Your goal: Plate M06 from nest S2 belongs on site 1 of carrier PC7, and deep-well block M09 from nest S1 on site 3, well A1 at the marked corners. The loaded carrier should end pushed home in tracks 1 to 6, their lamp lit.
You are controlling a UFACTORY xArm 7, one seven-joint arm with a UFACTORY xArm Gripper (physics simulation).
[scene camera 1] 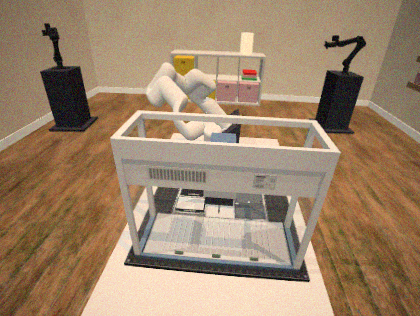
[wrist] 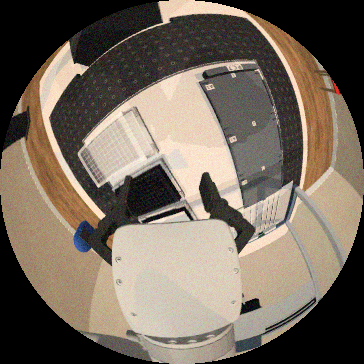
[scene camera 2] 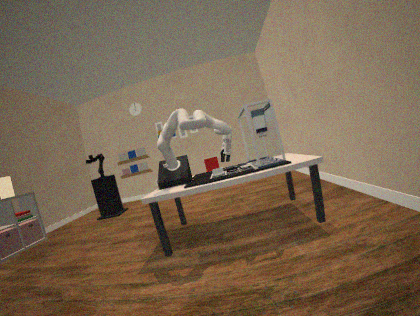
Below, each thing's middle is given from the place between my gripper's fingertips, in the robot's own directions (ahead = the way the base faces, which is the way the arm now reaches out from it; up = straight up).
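Clear white well plate [wrist: 120, 143]: 50 mm below my hand, 80 mm to the right of it, 80 mm behind it. Grey carrier [wrist: 239, 97]: 170 mm to the left of my hand, 50 mm ahead of it, 70 mm below it.
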